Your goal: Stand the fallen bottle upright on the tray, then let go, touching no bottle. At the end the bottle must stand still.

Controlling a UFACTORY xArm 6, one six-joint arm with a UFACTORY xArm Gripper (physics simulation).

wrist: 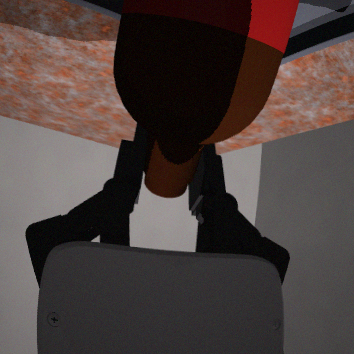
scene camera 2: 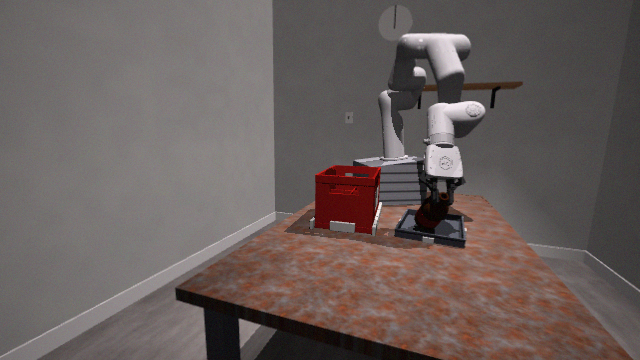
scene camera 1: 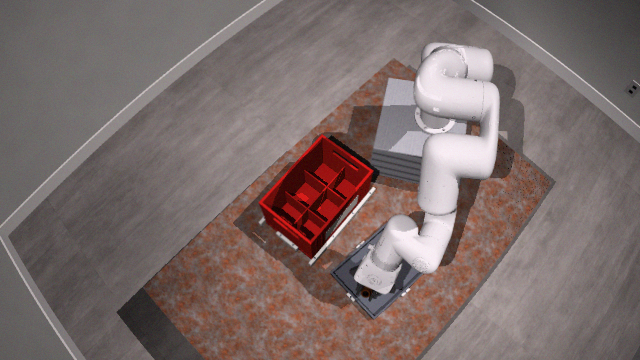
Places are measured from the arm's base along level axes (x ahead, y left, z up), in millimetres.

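Pixels of known places: gripper, fingertip midpoint: (wrist: 170, 141) (scene camera 2: 442, 204) (scene camera 1: 364, 294); arm's base, origin of the base link: (scene camera 2: 394, 158) (scene camera 1: 435, 117).
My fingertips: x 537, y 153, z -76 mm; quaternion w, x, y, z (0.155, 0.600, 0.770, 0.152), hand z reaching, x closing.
Ahead of a thing's pixels: the offset from my fingertips to its top centre. Level surfaces: height alone.
The bottle (scene camera 1: 366, 293) (scene camera 2: 430, 215) (wrist: 185, 70) is dark brown with a red band. It is tilted, its mouth up and leaning to the right in scene camera 2, its base low inside the tray. The dark grey tray @[dy -11, dx -115, dz -87 mm] (scene camera 1: 382, 302) (scene camera 2: 450, 242) (wrist: 325, 37) lies flat on the table. Whether the base touches the tray floor I cannot tell. My gripper (scene camera 2: 443, 200) (wrist: 170, 141) is shut on the bottle's neck, a finger on each side. In scene camera 1 the wrist hides the fingers and most of the bottle.
A tall red crate @[dy -286, dx -141, dz +63 mm] (scene camera 1: 302, 244) (scene camera 2: 345, 210) with dividers stands left of the tray in scene camera 2, edged by white strips. The grey ribbed base block (scene camera 1: 397, 165) (scene camera 2: 400, 185) under the arm stands behind. All are on the mottled table @[dz -112 mm] (scene camera 1: 240, 300) (scene camera 2: 375, 280).
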